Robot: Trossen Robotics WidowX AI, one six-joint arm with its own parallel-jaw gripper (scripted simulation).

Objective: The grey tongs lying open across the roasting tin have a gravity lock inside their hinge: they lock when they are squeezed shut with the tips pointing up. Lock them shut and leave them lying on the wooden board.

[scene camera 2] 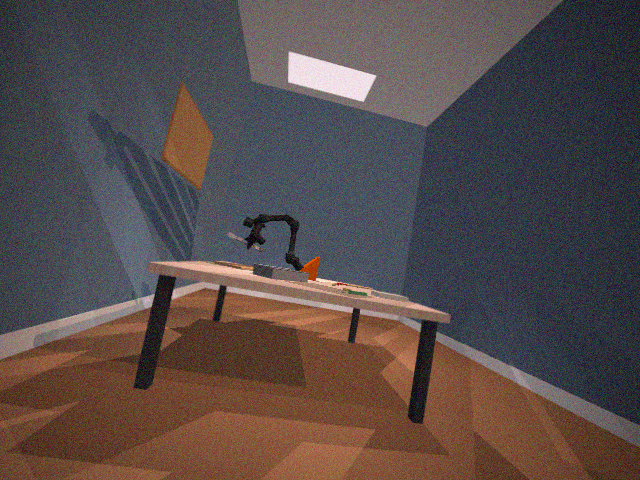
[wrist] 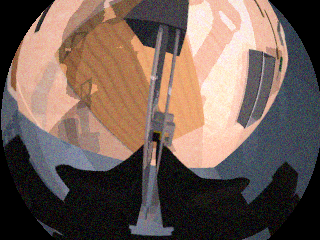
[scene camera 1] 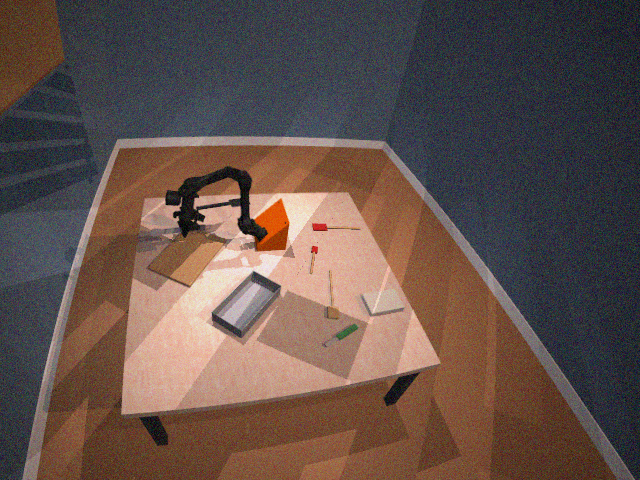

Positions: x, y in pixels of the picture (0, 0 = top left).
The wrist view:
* gripper: 154, 143
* wooden board: 104, 61
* grey roasting tin: 261, 68
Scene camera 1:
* white slab: 386, 301
